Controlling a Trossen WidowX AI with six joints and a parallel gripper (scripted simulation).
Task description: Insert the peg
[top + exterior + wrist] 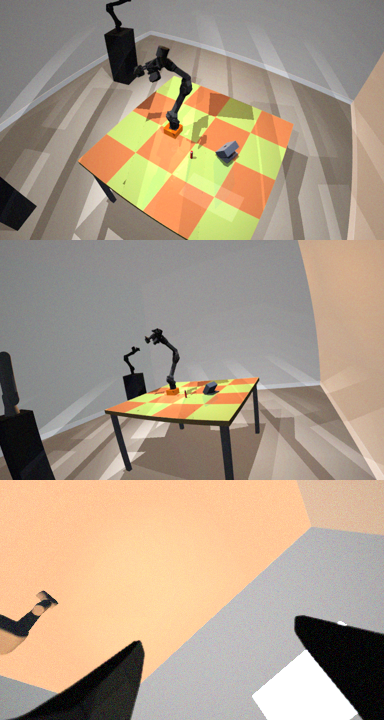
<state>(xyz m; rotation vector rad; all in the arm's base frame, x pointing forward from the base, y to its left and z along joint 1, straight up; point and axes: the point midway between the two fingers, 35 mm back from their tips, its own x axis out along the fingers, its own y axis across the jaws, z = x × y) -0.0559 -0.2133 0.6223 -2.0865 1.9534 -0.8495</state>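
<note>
My gripper tip is 640 mm above the red square peg, 270 mm short of it and 70 mm to the right of it. The rest, counted from my gripper tip: grey sloped panel 640 mm below, 500 mm ahead, 200 mm to the left.
</note>
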